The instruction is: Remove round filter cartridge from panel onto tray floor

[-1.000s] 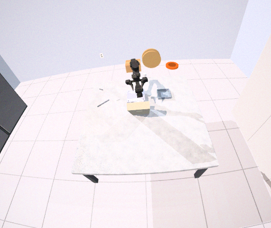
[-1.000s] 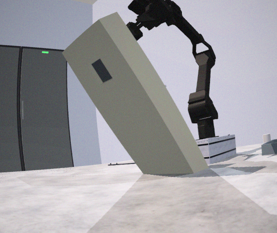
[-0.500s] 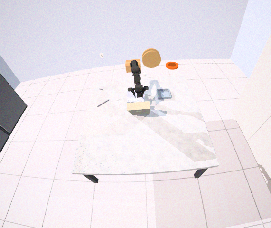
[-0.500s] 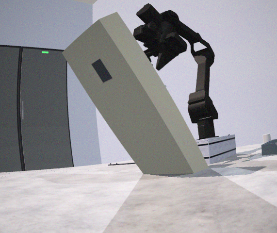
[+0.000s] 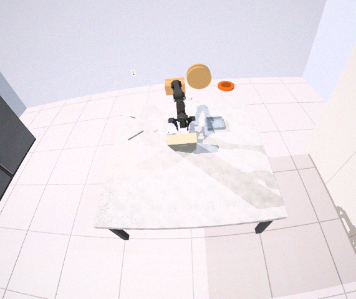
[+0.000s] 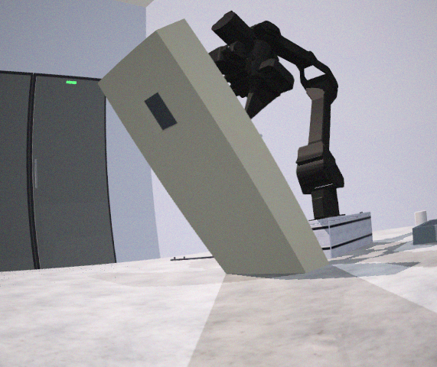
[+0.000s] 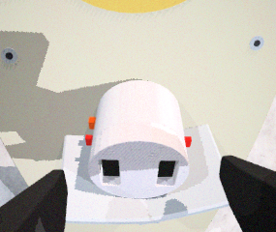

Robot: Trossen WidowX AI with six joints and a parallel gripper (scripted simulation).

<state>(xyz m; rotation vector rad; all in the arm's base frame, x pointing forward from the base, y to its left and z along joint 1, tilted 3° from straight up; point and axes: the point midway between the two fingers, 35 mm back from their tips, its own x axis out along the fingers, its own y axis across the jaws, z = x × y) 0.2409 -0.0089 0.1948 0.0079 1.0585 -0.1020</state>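
The round filter cartridge lies 10 mm ahead of my gripper tip and 30 mm below it. Also, from my gripper tip: grey tray: 290 mm behind, 310 mm to the left, 230 mm below.
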